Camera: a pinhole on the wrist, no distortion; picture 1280 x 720 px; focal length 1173.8 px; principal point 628.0 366.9 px. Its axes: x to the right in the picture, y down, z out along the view. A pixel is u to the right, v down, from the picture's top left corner.
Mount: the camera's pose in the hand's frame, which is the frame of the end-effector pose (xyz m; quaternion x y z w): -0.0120 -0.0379 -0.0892 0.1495 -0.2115 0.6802 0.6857
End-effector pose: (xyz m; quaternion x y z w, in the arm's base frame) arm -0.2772 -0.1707 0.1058 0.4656 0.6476 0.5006 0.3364
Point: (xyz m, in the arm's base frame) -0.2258 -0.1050 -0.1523
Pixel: 402 70
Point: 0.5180 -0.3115 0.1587
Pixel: outside the picture
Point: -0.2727 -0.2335 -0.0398
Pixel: 357 676
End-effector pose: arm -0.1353 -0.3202 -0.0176 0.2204 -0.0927 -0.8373 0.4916
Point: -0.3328 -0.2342 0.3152
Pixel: 1178 454
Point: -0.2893 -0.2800 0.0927
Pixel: 966 207
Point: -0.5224 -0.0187 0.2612
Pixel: 581 588
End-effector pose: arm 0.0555 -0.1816 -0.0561 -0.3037 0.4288 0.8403 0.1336
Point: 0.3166 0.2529 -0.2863
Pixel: outside the picture
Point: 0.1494 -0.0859 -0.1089
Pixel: 353 531
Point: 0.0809 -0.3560 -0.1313
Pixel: behind the camera
